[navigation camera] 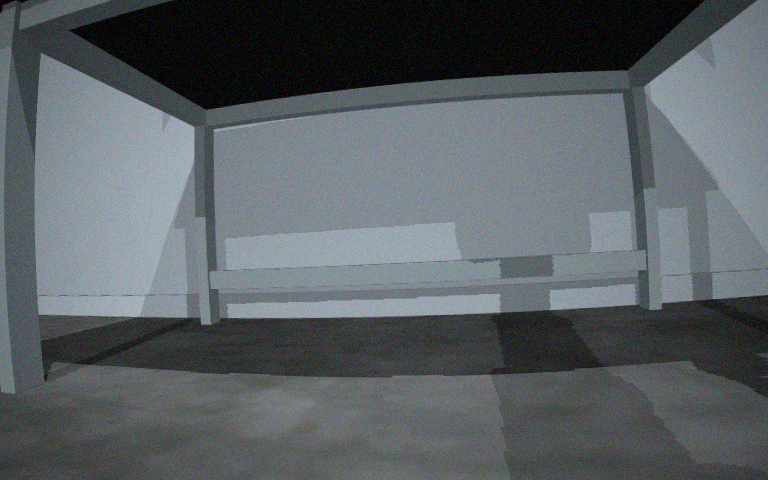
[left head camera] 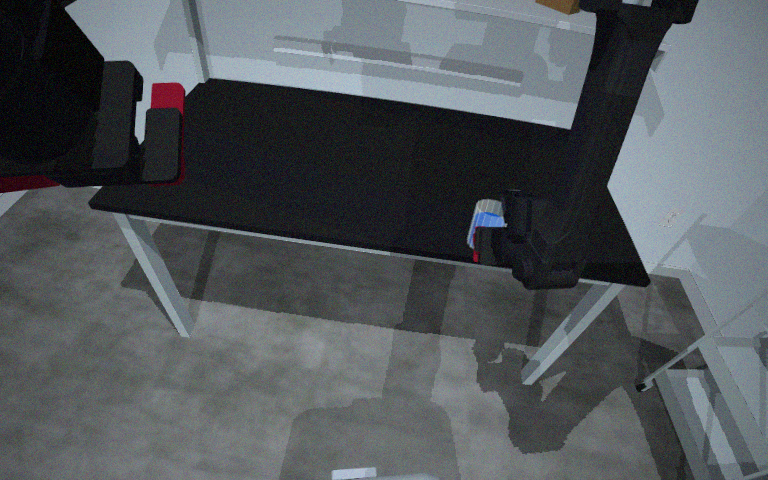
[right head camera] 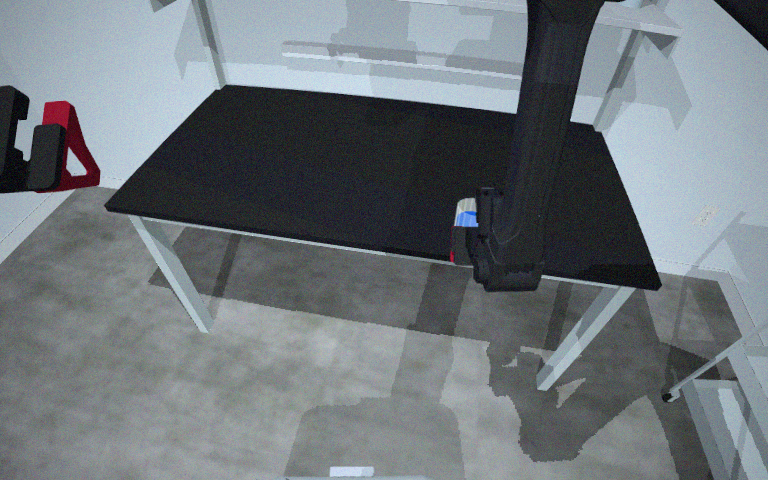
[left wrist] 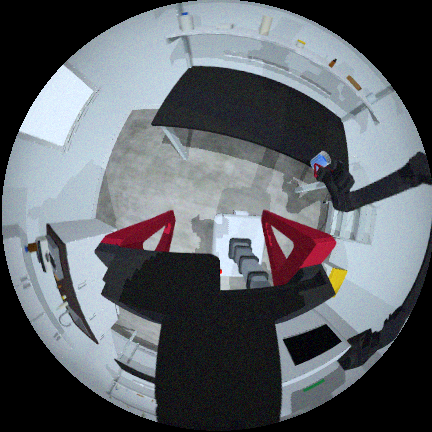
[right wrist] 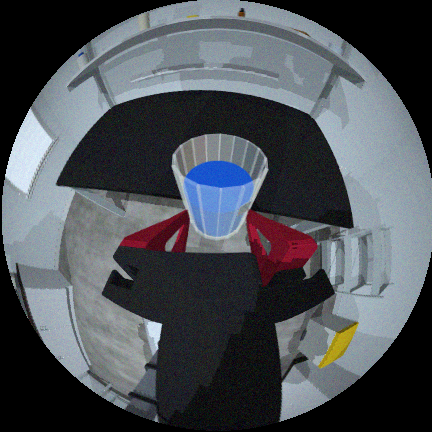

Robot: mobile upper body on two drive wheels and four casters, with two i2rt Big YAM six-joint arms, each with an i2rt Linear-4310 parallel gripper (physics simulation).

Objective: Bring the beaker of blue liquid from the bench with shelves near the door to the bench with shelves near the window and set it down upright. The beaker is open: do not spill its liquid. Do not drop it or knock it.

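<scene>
The clear open beaker point(left head camera: 488, 217) point(right head camera: 466, 215) point(left wrist: 320, 160) point(right wrist: 217, 200) of blue liquid looks upright. My right gripper point(left head camera: 487, 240) point(left wrist: 318, 164) point(right wrist: 217, 214) is shut on its lower part; the liquid surface looks about level. The beaker is at the front edge of the black-topped bench point(left head camera: 339, 169) point(right head camera: 339, 169) point(left wrist: 250, 105) point(right wrist: 135, 150), toward the right end. The gap beneath it cannot be told. My left gripper point(left wrist: 217, 214) is open and empty, off the bench's left end in the head views. A bright window point(left wrist: 60, 110) point(right wrist: 30, 155) shows left of this bench.
A shelf point(left wrist: 240, 34) point(right wrist: 215, 24) with bottles and a brown box point(left head camera: 557, 5) point(left wrist: 354, 82) runs above the bench's back. Bench legs point(left head camera: 158, 277) point(left head camera: 572, 333) stand at the front. A pale metal frame point(right wrist: 357, 260) and a yellow panel point(right wrist: 340, 345) are at the right.
</scene>
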